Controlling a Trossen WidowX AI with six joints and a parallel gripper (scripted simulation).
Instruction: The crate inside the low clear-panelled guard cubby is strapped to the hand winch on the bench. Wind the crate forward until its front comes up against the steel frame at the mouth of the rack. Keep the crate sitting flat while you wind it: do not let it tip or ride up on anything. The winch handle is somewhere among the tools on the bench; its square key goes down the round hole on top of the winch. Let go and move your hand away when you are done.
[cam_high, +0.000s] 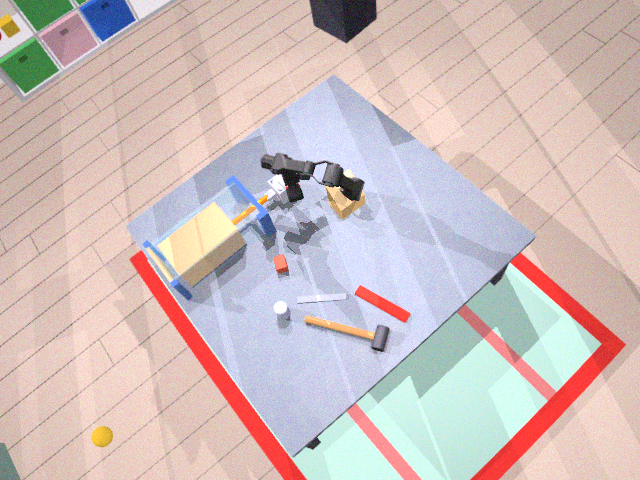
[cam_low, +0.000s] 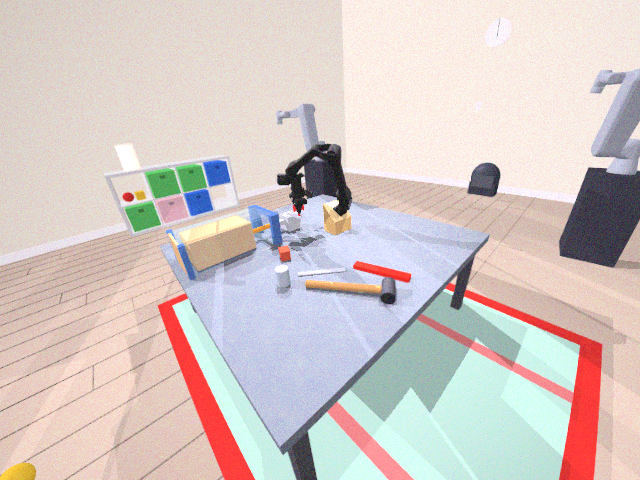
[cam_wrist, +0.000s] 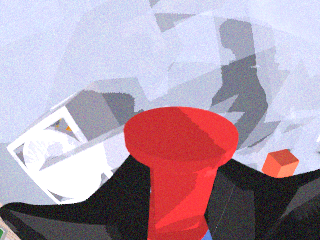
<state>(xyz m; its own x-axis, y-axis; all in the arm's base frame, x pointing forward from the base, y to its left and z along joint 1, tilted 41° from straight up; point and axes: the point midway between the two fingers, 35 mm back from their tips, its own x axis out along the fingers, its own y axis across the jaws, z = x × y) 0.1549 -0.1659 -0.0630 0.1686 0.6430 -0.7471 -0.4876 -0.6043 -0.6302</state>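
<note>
Now: the white crank handle 4 cm to the right of my gripper tip and 1 cm below it. Also, from my gripper tip: white bar 38 cm to the left, 24 cm ahead, 11 cm below; then red knob 2 cm above; then white winch 11 cm to the right, 8 cm below, 3 cm behind.
</note>
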